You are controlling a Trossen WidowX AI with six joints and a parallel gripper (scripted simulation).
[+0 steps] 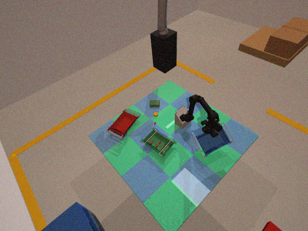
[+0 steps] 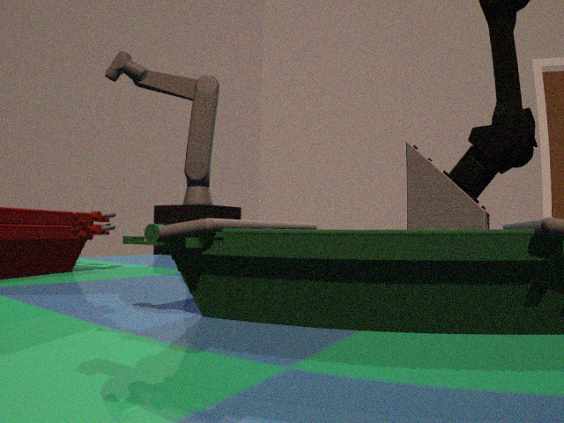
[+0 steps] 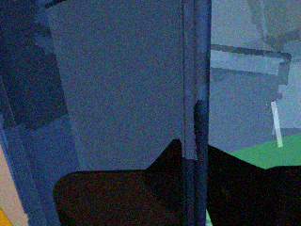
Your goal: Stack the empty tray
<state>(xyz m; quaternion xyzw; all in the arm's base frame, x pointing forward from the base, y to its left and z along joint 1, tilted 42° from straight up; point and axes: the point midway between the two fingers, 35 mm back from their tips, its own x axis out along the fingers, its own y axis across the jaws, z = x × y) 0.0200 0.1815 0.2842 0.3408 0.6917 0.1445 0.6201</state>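
Right now the blue tray is 20 mm ahead of my gripper tip, 80 mm to the left of it and 10 mm below it. From my gripper tip the other things lie so: orange piece (80 mm ahead, 650 mm to the right, 170 mm below); then small green block (30 mm behind, 780 mm to the right, 160 mm below).
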